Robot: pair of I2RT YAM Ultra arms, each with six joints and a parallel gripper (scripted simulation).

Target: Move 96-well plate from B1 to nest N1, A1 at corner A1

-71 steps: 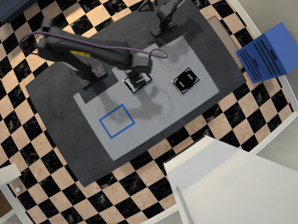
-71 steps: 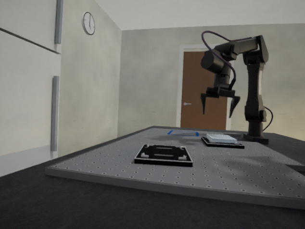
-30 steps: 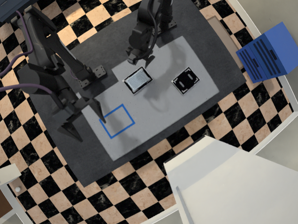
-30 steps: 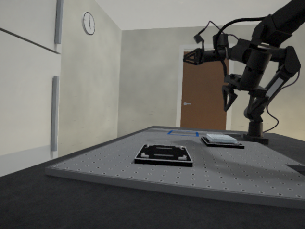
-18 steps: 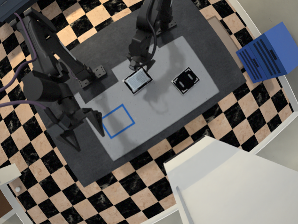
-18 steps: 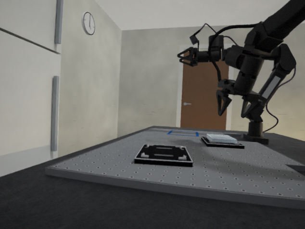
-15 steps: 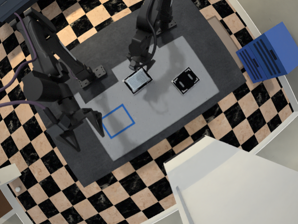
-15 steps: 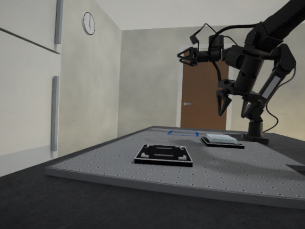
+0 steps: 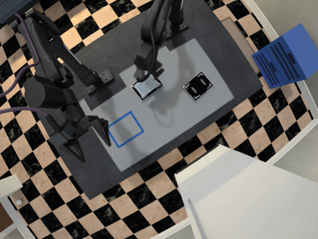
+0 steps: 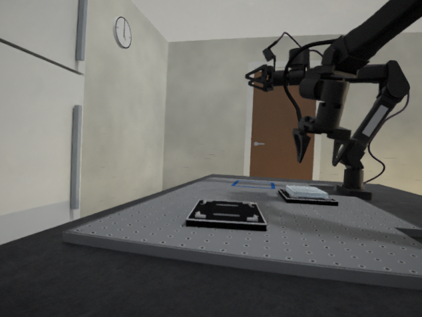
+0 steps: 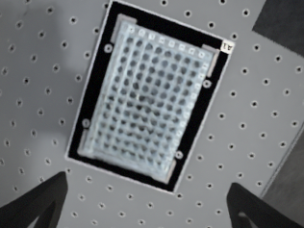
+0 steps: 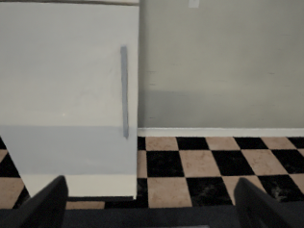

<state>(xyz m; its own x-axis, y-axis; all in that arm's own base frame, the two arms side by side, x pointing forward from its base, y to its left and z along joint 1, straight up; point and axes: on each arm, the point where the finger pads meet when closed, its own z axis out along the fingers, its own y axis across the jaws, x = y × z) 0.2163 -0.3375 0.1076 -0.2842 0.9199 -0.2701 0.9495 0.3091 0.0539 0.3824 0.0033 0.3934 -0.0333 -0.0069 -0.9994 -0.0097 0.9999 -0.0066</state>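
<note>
My left gripper is now 80 mm above the clear 96-well plate, 30 mm to the left of it and 20 mm short of it.
</note>
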